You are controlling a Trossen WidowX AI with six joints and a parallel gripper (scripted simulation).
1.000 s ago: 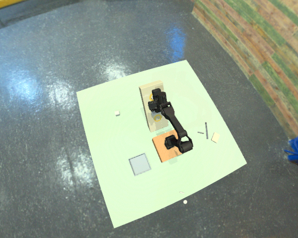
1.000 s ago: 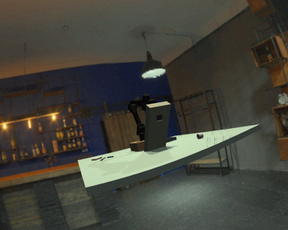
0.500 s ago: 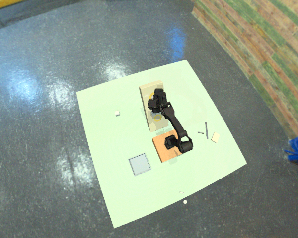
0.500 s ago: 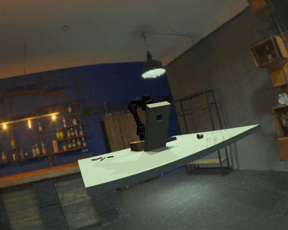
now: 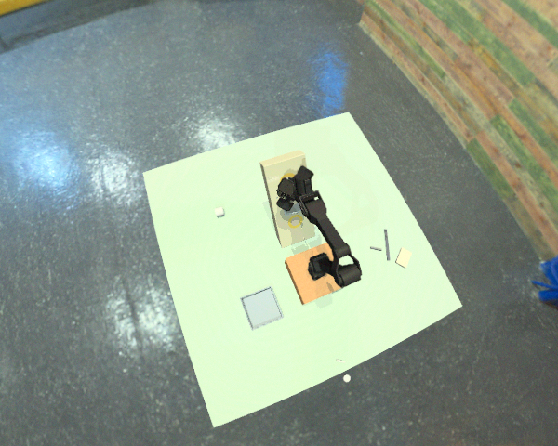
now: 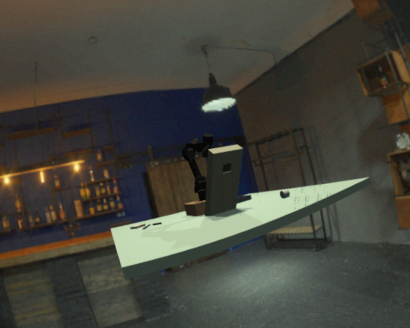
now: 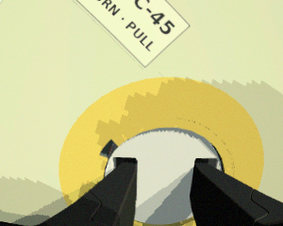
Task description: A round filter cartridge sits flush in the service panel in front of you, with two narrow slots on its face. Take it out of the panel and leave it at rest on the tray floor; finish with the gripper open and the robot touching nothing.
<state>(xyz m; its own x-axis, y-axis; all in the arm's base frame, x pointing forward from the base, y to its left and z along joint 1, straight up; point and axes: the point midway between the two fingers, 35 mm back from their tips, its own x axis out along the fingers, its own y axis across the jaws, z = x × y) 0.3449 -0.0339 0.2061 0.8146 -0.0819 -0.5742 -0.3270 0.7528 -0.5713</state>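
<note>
Right now the round filter cartridge is 10 mm below my gripper tip and 10 mm ahead of it. From my gripper tip the other things lie so: small tan plate 520 mm behind, 420 mm to the right, 260 mm below; then small white cylinder 300 mm to the left, 250 mm below, 110 mm ahead; then grey tray 400 mm behind, 320 mm to the left, 260 mm below.
</note>
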